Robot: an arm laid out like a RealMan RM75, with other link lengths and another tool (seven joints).
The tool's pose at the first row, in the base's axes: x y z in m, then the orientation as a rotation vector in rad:
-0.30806 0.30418 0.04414 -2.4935 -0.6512 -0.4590
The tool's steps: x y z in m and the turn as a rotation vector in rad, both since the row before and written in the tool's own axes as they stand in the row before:
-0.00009 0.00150 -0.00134 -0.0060 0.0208 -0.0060
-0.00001 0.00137 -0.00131 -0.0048 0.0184 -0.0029
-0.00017 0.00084 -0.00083 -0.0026 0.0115 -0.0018
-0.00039 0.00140 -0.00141 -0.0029 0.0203 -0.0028
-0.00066 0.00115 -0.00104 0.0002 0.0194 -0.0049
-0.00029 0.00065 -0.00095 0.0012 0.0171 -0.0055
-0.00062 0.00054 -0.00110 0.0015 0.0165 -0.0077
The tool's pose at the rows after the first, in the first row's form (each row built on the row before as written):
-0.30759 0.30227 0.04459 -2.4897 -0.6502 -0.4892
-0.30714 0.30050 0.04510 -2.4862 -0.6463 -0.5147
-0.30702 0.29934 0.04536 -2.4835 -0.6438 -0.5305
-0.30692 0.29736 0.04576 -2.4771 -0.6391 -0.5574
-0.30710 0.29568 0.04581 -2.4676 -0.6378 -0.5825
-0.30723 0.29455 0.04615 -2.4579 -0.6382 -0.6045
-0.30773 0.29331 0.04646 -2.4476 -0.6417 -0.6264

